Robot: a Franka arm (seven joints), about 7 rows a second.
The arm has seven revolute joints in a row. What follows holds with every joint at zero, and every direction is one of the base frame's.
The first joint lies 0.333 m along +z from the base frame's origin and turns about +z.
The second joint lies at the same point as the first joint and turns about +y.
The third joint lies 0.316 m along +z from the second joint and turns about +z.
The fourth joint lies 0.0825 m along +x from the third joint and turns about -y.
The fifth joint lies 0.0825 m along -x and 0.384 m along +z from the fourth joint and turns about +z.
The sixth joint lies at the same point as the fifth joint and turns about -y.
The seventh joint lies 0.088 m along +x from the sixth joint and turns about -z.
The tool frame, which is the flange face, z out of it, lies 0.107 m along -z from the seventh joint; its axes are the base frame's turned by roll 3.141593, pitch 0 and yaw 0 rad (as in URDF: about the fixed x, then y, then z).
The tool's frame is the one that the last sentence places.
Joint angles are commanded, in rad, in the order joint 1, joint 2, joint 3, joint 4, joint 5, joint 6, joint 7. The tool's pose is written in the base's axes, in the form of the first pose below.
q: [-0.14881, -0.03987, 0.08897, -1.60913, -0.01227, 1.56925, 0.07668]
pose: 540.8 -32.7 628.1 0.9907 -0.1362 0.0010 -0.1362 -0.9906 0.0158
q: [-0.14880, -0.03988, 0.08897, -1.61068, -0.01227, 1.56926, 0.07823]
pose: 540.7 -32.7 627.3 0.9905 -0.1377 -0.0005 -0.1377 -0.9903 0.0159
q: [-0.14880, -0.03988, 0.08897, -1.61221, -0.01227, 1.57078, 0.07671]
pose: 540.9 -32.7 626.7 0.9907 -0.1362 -0.0005 -0.1362 -0.9906 0.0159
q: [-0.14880, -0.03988, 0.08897, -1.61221, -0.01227, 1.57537, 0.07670]
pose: 541.3 -32.7 627.1 0.9907 -0.1361 0.0041 -0.1361 -0.9906 0.0155
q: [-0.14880, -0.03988, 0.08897, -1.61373, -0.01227, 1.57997, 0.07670]
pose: 541.8 -32.8 626.8 0.9907 -0.1360 0.0072 -0.1361 -0.9906 0.0153
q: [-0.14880, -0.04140, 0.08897, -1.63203, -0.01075, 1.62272, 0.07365]
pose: 545.4 -32.7 622.8 0.9906 -0.1324 0.0329 -0.1329 -0.9911 0.0120
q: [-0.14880, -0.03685, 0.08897, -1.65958, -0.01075, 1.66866, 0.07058]
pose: 550.4 -33.1 611.4 0.9906 -0.1288 0.0466 -0.1295 -0.9915 0.0107
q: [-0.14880, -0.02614, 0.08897, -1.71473, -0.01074, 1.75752, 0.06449]
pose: 559.4 -33.9 587.1 0.9901 -0.1217 0.0695 -0.1226 -0.9924 0.0085
